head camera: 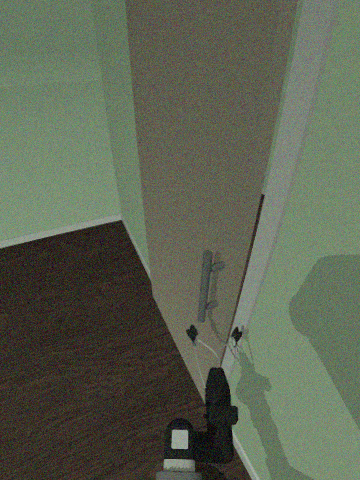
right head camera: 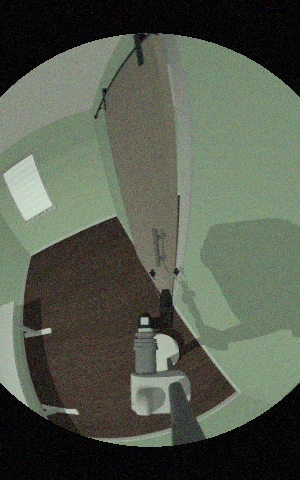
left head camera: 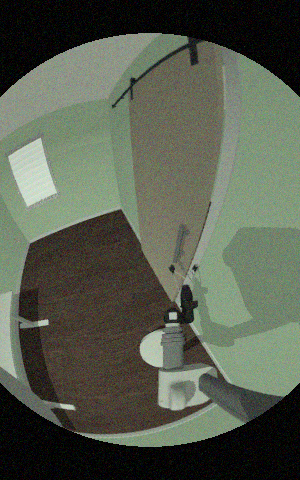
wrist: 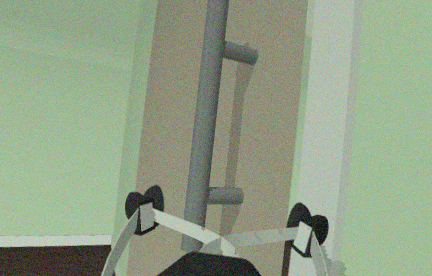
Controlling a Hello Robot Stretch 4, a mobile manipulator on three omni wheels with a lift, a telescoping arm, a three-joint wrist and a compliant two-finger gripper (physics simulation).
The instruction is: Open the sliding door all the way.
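Where they show: gripper, between the fingertips: (head camera: 213, 326) (right head camera: 163, 268) (left head camera: 182, 264) (wrist: 225, 211); robot's base, origin of its link: (right head camera: 158, 351) (left head camera: 160, 347).
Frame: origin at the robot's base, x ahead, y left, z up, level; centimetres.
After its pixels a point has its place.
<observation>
The brown sliding door (head camera: 200, 125) @(x 75.6, y -3.7, z 142.0 cm) (left head camera: 175, 140) @(x 75.8, y -3.6, z 150.6 cm) (right head camera: 140, 130) @(x 72.5, y -5.2, z 157.5 cm) (wrist: 270, 125) @(x 55.4, y -13.7, z 98.2 cm) hangs under a black rail (left head camera: 161, 63) (right head camera: 117, 69). Its grey vertical bar handle (head camera: 205, 286) @(x 56.1, y -6.5, z 101.6 cm) (left head camera: 178, 243) @(x 56.3, y -6.2, z 101.5 cm) (right head camera: 156, 246) @(x 56.1, y -6.7, z 102.4 cm) (wrist: 202, 125) @(x 56.1, y -6.2, z 97.5 cm) stands off the door on two posts. My gripper (head camera: 214, 334) @(x 50.4, y -9.7, z 89.6 cm) (left head camera: 184, 268) @(x 50.4, y -9.7, z 89.6 cm) (right head camera: 164, 272) @(x 50.4, y -9.7, z 89.6 cm) (wrist: 225, 211) @(x 50.4, y -9.7, z 89.6 cm) is open, its fingertips spread wide with nothing held. In the head view it lies just below the handle's lower end. In the wrist view the lower part of the bar shows between the fingertips, nearer the left one; whether it is in reach cannot be told.
Pale trim (head camera: 285, 135) @(x 55.2, y -18.7, z 144.1 cm) (left head camera: 231, 125) @(x 54.2, y -19.2, z 160.5 cm) (right head camera: 184, 125) @(x 53.7, y -19.4, z 157.0 cm) (wrist: 327, 125) @(x 53.8, y -19.4, z 98.7 cm) runs along the door's right side, with a narrow dark strip beside it. A green wall (head camera: 325, 200) @(x 45.8, y -24.8, z 135.5 cm) stands at the right. Another green wall (head camera: 50, 150) @(x 236.2, y 137.7, z 95.0 cm) meets the dark wood floor (head camera: 75, 325) @(x 105.4, y 83.8, z -2.8 cm) at the left.
</observation>
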